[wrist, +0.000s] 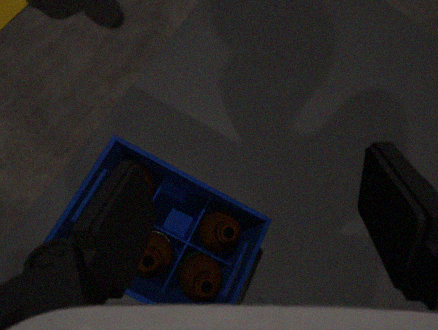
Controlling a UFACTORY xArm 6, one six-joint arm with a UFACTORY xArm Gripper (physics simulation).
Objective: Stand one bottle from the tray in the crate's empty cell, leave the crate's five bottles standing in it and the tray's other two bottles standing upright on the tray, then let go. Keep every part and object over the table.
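Frame: origin at the arm's base, x ahead, y left, z up, level; millimetres.
Seen in the pictures: gripper, fingertip midpoint: point(249, 182).
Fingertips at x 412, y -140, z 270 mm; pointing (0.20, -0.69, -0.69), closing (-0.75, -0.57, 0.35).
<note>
Pixels of each thing's top centre, then the offset from my fingertips to it. "*": a spot on its surface instead. Level surfaces: height alone.
- blue crate at its top centre: point(165, 234) dz -324, dx +1, dy +47 mm
- cell with a bare blue floor, surface spot: point(178, 222) * dz -491, dx -15, dy +20 mm
- grey table at its surface level: dz -499 mm
The blue crate point(192, 179) stands at the lower left of the wrist view, turned at an angle and partly hidden by the left finger. Three brown bottles point(220, 231) point(201, 278) point(155, 254) stand in its cells. A cell with a bare blue floor point(178, 222) shows beside them, toward the crate's upper side. A reddish edge shows beside the left finger; the rest there is hidden. My gripper point(249, 182) is open and empty. Its left finger hangs over the crate and its right finger is over the grey table to the right. The tray does not show.
The grey table point(310, 165) carries broad dark shadows. A brown, mottled surface point(65, 95) lies beyond its edge at the left. A dark rounded object point(105, 11) shows at the upper left, and a yellow patch point(9, 11) fills the top left corner.
</note>
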